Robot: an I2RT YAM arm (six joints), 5 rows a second.
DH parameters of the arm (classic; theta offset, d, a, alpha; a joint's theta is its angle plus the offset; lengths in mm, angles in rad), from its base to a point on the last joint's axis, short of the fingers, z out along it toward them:
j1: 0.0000 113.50 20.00 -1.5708
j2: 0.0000 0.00 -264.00 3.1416
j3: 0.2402 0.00 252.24 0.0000
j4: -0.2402 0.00 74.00 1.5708
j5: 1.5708 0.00 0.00 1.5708
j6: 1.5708 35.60 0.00 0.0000
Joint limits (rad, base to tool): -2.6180..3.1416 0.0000..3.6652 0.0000..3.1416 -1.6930..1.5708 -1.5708..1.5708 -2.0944..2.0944
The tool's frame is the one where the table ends.
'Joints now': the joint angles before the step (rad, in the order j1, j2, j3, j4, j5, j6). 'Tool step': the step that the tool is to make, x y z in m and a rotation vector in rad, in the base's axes. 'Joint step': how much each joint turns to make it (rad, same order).
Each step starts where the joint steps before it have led.
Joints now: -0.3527, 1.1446, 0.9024, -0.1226, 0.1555, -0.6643
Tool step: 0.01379, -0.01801, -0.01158, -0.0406, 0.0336, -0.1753
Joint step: -0.0232, 0.0908, 0.0153, 0.0564, 0.1598, 0.0094
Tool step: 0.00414, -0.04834, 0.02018, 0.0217, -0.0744, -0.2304
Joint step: -0.1328, 0.1000, 0.1385, -0.0111, 0.0725, 0.0886
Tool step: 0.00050, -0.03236, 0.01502, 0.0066, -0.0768, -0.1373
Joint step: -0.0816, 0.0678, 0.0983, 0.0050, 0.0374, 0.0671
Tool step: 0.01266, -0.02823, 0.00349, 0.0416, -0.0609, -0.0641
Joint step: -0.0466, 0.1046, 0.1084, -0.0099, -0.0054, 0.0779
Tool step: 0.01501, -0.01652, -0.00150, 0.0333, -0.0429, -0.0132
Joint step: -0.0130, 0.0839, 0.0793, -0.0027, -0.0168, 0.0541
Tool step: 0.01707, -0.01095, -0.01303, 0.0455, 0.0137, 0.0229
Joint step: 0.0016, 0.0824, 0.0549, -0.0186, -0.0298, 0.0202
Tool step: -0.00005, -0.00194, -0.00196, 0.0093, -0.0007, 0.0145
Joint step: -0.0057, 0.0046, -0.0003, -0.0001, -0.0217, -0.0003
